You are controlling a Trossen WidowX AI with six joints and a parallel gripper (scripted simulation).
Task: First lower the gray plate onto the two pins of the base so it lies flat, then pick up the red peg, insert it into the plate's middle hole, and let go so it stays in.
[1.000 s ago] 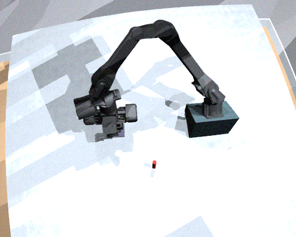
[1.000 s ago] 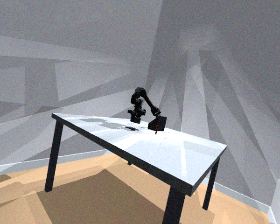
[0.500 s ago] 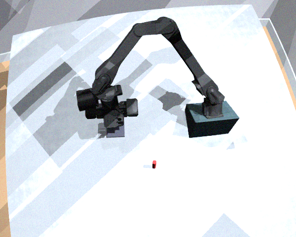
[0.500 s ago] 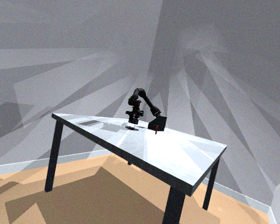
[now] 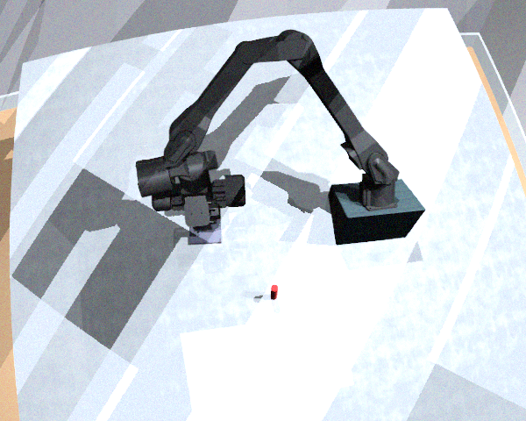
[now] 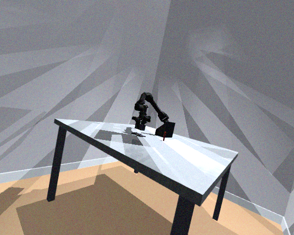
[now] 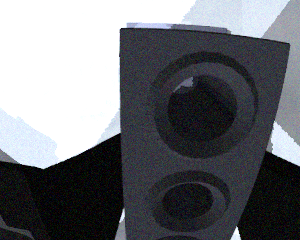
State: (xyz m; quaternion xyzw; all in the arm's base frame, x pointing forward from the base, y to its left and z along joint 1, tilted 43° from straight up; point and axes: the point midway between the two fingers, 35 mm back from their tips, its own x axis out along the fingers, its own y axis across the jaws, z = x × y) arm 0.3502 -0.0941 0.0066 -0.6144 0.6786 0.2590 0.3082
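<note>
Now: gripper tip 5 cm above the base. Also, from my gripper tip: red peg: 20 cm to the left, 12 cm behind, 2 cm below; then gray plate: 3 cm above.
</note>
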